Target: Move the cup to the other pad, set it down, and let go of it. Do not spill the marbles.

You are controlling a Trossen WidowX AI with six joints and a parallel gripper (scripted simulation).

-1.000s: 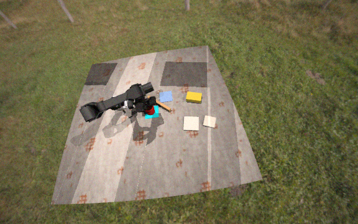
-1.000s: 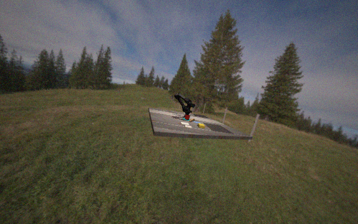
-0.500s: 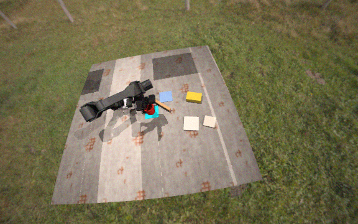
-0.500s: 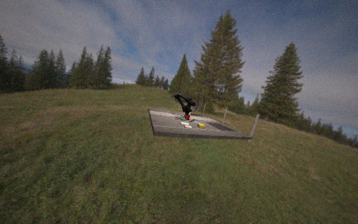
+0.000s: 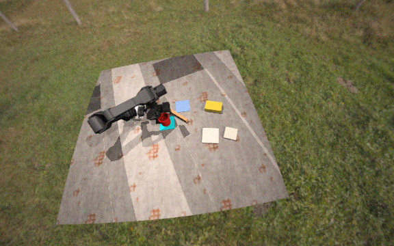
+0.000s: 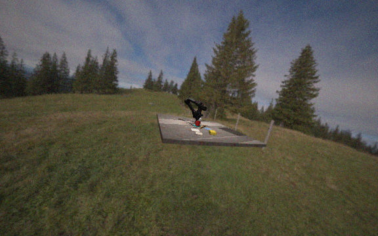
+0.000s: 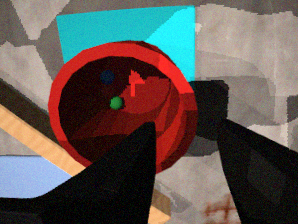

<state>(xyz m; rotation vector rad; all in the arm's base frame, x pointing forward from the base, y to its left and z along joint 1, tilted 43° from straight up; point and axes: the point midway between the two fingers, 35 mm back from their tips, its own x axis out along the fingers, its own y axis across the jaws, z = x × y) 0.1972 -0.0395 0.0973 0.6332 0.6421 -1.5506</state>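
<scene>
The red cup is 50 mm below my gripper tip and 30 mm ahead of it. Also, from my gripper tip: cyan pad: 100 mm below, 40 mm ahead; then light blue pad: 150 mm ahead, 120 mm to the left, 100 mm below; then wooden stick: 100 mm ahead, 80 mm below, 60 mm to the left.
</scene>
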